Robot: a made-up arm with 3 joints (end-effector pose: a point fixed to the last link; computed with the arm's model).
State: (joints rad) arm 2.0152 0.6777 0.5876
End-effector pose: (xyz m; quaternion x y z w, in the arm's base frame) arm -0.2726 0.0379 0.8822 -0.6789 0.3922 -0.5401 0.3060
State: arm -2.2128 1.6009 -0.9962
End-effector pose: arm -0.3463 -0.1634 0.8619 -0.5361 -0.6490 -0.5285 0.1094
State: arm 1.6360 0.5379 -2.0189
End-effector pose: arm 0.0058 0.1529 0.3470 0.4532 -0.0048 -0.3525 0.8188
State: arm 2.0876 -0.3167 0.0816
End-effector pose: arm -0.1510 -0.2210 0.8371 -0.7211 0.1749 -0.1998 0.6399
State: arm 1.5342 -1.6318 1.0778
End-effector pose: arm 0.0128 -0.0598 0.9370 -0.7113 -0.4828 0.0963 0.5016
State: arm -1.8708 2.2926 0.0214
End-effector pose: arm -0.2441 -0.1824 0.6280 0.1152 0.6952 0.6711 0.2303
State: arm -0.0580 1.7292 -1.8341
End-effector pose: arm 0.0245 0.4179 0.7808 0.7058 0.4064 -0.5589 0.1561
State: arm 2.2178 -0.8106 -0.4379
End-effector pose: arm -0.0456 -0.2960 0.7125 -0.5960 0.1988 0.0422 0.7769
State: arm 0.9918 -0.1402 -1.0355
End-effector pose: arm -0.1140 0.1006 0.3609 0.2623 0.1891 -0.0455 0.9452
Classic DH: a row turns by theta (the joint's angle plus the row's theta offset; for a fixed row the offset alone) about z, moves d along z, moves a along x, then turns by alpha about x. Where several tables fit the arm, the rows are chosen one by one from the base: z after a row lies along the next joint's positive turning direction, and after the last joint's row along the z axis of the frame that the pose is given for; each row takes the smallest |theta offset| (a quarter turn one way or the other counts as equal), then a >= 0, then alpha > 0; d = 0 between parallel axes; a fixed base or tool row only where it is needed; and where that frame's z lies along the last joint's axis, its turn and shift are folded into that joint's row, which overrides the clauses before.
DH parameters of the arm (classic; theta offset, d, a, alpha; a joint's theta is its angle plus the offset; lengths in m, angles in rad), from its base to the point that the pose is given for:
base (fixed): 1.3781 0.7351 0.0196 -1.7392
joint 1: 1.5381 0.0743 0.0007 1.3809
joint 2: 0.1715 0.0718 -0.031 -1.5708
joint 3: 1.0992 -0.0623 0.1672 -1.9643
tool (fixed): 1.476 -0.2954 0 0

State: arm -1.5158 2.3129 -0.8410
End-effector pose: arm -0.2801 -0.1118 0.9723 0.3002 0.9276 0.2141 0.0595
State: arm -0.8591 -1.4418 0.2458
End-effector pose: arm 0.2029 0.0941 0.6963 0.4622 -0.5297 -0.0872 0.7058
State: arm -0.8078 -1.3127 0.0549
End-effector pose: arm 0.1959 0.1581 0.7060 0.4994 -0.4913 0.0123 0.7135
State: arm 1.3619 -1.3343 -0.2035
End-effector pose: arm 0.1505 -0.1309 0.5721 -0.3552 -0.1186 0.3006 0.8771
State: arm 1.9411 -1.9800 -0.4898
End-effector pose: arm 0.1743 -0.0862 0.5271 -0.4217 0.0384 0.6023 0.6767
